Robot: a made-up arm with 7 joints. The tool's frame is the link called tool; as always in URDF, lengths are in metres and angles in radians. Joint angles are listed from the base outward. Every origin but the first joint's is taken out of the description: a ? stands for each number. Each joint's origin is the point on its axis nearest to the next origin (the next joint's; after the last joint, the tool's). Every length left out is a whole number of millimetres.
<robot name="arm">
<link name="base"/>
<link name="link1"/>
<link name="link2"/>
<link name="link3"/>
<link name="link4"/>
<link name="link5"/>
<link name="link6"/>
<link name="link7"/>
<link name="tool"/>
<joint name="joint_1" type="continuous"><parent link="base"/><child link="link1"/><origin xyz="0.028 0.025 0.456" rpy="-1.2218 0.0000 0.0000"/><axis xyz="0 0 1"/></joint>
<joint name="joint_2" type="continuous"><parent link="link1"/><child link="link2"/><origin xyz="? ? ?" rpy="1.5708 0.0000 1.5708"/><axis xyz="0 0 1"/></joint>
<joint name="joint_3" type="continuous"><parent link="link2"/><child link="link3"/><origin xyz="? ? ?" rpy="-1.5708 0.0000 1.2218"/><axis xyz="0 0 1"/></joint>
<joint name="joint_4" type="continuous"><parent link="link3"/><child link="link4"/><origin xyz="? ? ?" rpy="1.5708 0.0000 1.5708"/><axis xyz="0 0 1"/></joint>
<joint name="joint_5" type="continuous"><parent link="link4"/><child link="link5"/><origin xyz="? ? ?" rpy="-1.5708 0.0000 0.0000"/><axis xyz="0 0 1"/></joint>
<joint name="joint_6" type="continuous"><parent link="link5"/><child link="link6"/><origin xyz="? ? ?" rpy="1.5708 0.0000 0.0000"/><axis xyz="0 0 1"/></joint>
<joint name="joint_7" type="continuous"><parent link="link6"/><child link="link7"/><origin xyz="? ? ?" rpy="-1.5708 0.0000 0.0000"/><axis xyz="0 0 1"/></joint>
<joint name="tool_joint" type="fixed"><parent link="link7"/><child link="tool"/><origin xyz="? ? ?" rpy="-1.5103 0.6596 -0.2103"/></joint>
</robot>
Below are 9 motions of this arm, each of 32 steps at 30 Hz.
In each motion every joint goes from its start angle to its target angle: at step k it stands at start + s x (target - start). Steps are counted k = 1, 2, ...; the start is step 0. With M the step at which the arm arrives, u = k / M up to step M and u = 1 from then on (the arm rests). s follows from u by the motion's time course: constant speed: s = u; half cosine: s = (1 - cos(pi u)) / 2; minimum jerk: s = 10 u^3 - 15 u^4 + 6 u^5.
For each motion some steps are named. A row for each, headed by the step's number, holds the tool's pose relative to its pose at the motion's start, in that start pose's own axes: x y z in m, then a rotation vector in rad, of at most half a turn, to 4 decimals.
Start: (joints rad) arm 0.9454 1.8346 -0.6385 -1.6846 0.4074 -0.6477 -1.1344
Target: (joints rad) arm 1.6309 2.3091 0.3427 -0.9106 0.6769 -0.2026 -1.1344
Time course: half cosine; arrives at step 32
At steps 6, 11, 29, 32:
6: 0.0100 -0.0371 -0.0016 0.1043 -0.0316 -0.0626
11: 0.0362 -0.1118 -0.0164 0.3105 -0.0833 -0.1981
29: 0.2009 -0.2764 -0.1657 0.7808 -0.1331 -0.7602
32: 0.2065 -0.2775 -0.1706 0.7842 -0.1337 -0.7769

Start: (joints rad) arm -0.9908 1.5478 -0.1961 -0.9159 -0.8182 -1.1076 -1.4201
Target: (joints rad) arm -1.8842 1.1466 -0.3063 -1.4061 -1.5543 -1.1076 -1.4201
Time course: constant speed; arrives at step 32
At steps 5, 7, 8, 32:
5: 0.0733 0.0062 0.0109 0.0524 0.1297 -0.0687
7: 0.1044 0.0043 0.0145 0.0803 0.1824 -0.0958
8: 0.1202 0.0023 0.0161 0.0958 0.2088 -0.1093
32: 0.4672 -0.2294 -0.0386 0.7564 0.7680 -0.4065

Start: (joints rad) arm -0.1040 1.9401 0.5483 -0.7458 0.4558 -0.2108 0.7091
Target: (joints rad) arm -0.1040 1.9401 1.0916 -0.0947 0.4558 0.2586 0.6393
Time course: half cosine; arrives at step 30
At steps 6, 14, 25, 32:
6: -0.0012 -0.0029 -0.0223 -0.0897 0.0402 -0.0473
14: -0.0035 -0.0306 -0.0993 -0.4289 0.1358 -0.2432
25: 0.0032 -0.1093 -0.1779 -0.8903 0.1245 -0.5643
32: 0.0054 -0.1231 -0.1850 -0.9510 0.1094 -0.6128

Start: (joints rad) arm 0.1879 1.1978 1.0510 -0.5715 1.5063 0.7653 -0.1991
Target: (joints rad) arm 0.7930 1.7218 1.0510 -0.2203 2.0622 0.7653 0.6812
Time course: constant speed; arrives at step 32
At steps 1, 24, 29, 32:
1: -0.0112 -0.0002 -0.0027 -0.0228 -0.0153 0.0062
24: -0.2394 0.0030 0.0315 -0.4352 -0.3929 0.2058
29: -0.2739 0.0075 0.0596 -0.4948 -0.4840 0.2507
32: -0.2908 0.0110 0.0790 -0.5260 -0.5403 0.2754

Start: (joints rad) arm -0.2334 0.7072 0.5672 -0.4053 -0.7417 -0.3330 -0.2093
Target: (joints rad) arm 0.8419 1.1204 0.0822 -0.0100 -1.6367 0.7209 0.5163
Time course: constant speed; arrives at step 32
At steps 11, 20, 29, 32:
11: 0.0697 -0.2455 0.0703 0.6494 0.0129 -0.5843
20: 0.0879 -0.4755 0.0604 1.0996 0.2619 -1.0405
29: 0.0659 -0.6985 -0.0369 1.4925 0.7443 -1.2960
32: 0.0504 -0.7615 -0.0899 1.6125 0.9432 -1.3031

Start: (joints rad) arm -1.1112 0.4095 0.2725 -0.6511 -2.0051 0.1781 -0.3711
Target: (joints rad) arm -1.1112 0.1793 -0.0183 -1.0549 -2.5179 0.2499 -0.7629
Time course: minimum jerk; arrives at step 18
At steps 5, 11, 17, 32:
5: -0.0007 -0.0008 -0.0257 0.0186 0.1362 -0.0424
11: -0.0065 -0.0241 -0.1454 0.0870 0.6429 -0.3131
17: -0.0127 -0.0517 -0.2124 0.1245 0.8517 -0.5115
32: -0.0127 -0.0519 -0.2128 0.1248 0.8527 -0.5126

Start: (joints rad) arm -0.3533 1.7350 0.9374 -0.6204 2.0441 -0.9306 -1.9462
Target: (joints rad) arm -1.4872 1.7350 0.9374 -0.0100 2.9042 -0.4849 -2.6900
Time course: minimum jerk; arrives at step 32
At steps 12, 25, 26, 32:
12: 0.0469 0.0171 -0.0181 0.1200 -0.2431 -0.3493
25: 0.1055 -0.0301 0.0062 0.2694 -1.1079 -0.7913
26: 0.1047 -0.0329 0.0086 0.2678 -1.1437 -0.7988
32: 0.1022 -0.0384 0.0133 0.2628 -1.2147 -0.8122

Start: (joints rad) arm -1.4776 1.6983 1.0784 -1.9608 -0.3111 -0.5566 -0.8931
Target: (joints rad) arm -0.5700 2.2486 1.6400 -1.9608 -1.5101 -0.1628 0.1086
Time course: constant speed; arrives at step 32
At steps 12, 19, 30, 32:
12: 0.0528 0.0505 -0.0095 0.1073 -0.0051 0.2749
19: 0.0708 0.1035 -0.0192 0.1304 0.0157 0.3423
30: 0.0723 0.2043 -0.0451 0.0747 0.0503 0.3322
32: 0.0692 0.2233 -0.0516 0.0519 0.0533 0.3184

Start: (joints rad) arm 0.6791 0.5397 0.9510 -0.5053 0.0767 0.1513 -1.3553
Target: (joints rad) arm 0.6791 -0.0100 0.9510 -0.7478 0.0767 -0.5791 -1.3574
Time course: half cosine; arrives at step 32
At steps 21, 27, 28, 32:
21: -0.1638 0.0443 0.1881 -0.3834 0.1166 0.1607
27: -0.2167 0.0465 0.2325 -0.5015 0.1304 0.1861
28: -0.2223 0.0465 0.2368 -0.5137 0.1314 0.1881
32: -0.2324 0.0463 0.2445 -0.5360 0.1330 0.1914

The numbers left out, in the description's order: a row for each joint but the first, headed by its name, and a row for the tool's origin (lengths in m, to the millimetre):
joint_2: 0.003 0.012 0.000
joint_3: 0.360 -0.137 0.000
joint_4: 0.027 -0.029 0.000
joint_5: 0.036 -0.375 0.000
joint_6: 0.011 0.015 0.000
joint_7: -0.018 0.050 0.000
tool: -0.028 0.025 0.000

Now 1 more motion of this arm.
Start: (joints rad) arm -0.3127 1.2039 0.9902 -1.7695 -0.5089 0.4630 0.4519
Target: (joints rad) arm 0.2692 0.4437 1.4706 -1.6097 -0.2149 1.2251 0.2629
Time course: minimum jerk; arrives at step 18
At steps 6, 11, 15, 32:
6: 0.0425 -0.0754 0.0091 0.0370 -0.0153 -0.3724
11: 0.1116 -0.2984 -0.0477 0.1256 0.0814 -1.2640
15: 0.1107 -0.4268 -0.1321 0.1256 0.1958 -1.7349
32: 0.1077 -0.4434 -0.1464 0.1207 0.2138 -1.7973

